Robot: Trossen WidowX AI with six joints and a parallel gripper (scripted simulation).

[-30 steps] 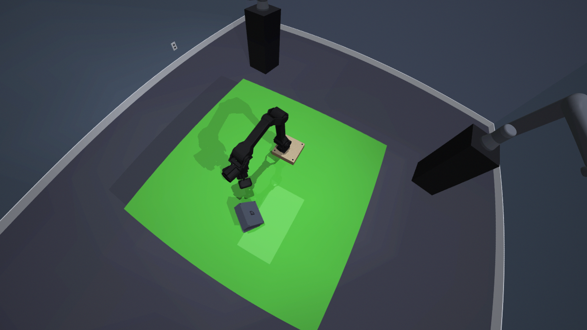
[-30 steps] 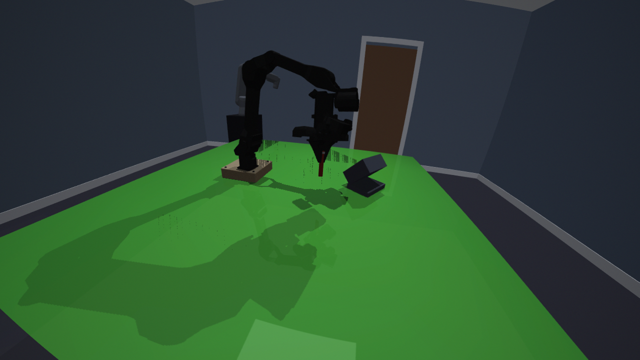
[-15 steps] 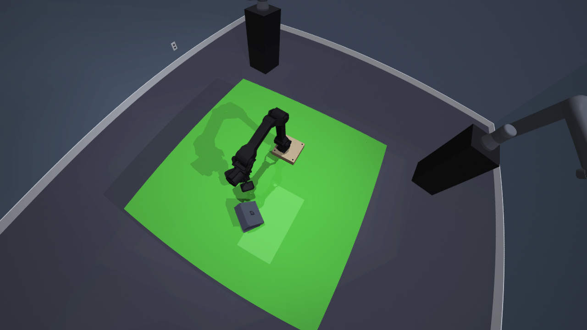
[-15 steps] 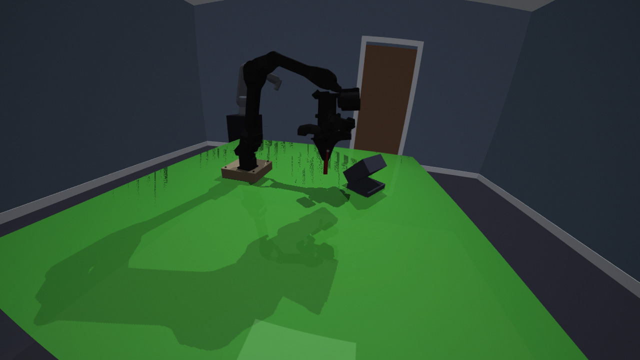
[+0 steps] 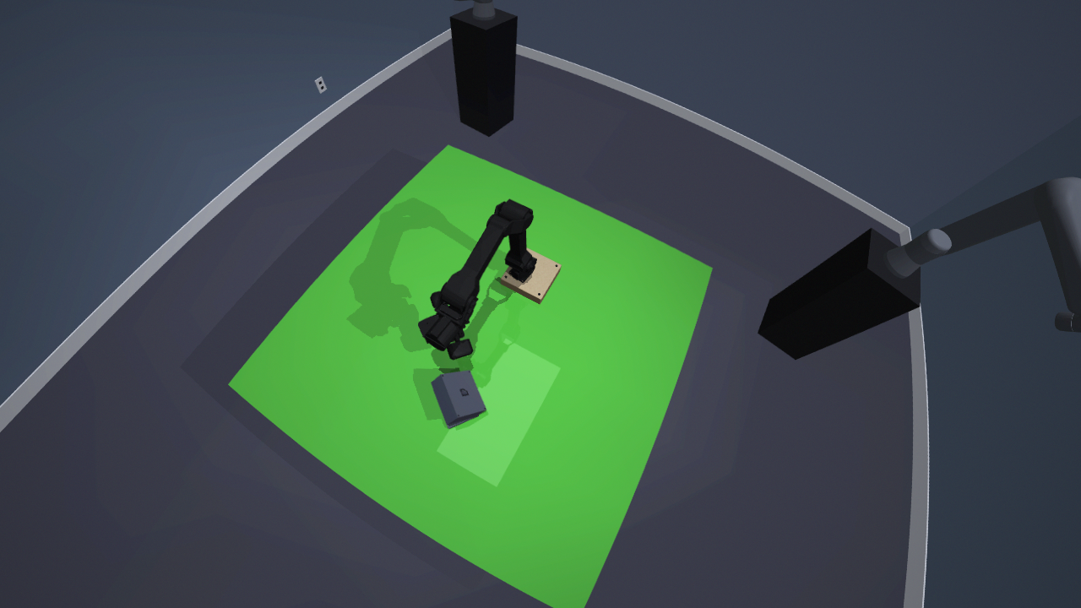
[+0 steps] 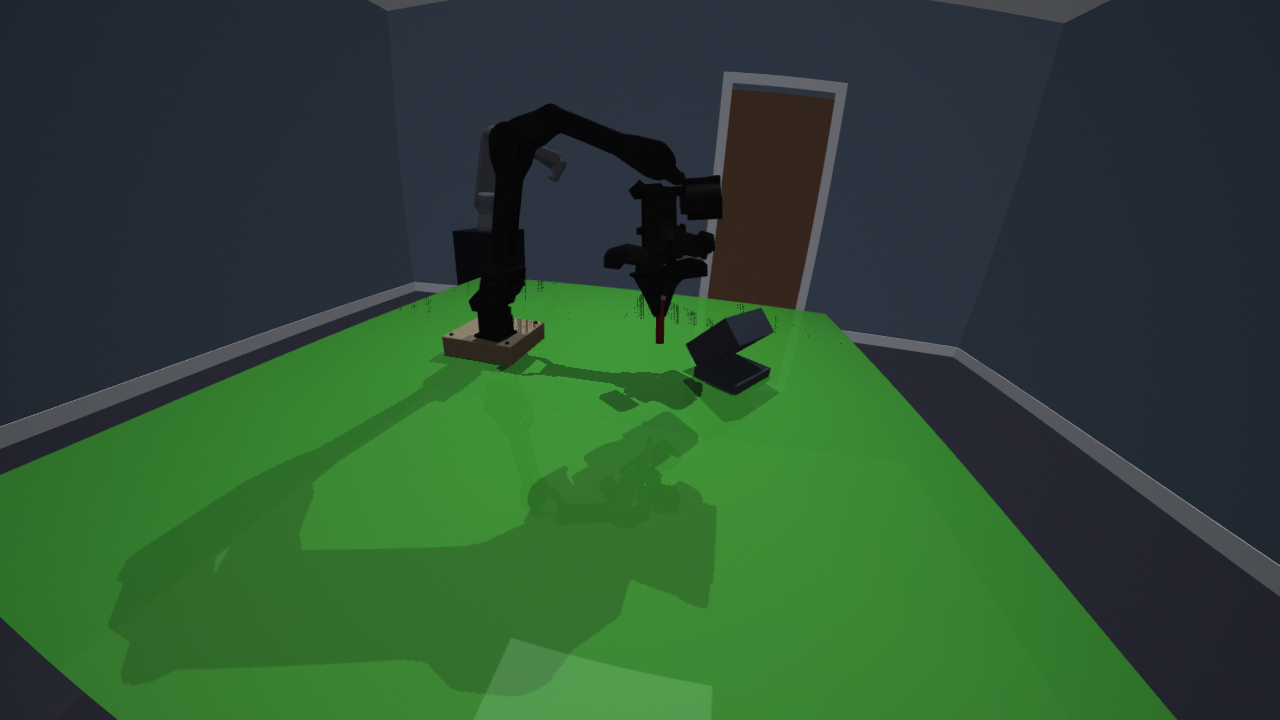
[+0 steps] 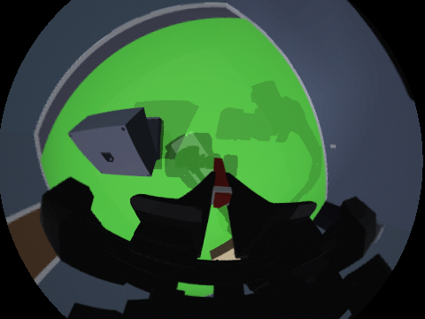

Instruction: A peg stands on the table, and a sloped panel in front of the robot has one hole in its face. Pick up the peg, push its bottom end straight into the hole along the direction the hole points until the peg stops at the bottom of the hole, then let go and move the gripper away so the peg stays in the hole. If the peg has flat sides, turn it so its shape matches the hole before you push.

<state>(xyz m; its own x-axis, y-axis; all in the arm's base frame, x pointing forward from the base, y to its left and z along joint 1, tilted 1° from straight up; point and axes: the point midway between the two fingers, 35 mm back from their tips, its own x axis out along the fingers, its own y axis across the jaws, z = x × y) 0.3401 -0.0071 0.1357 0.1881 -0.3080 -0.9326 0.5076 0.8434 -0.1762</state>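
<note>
Right now my gripper tip is 11 cm short of the grey sloped panel, 14 cm to the right of it and 6 cm above it. Round my gripper tip: red peg 1 cm to the left, 1 cm above.
</note>
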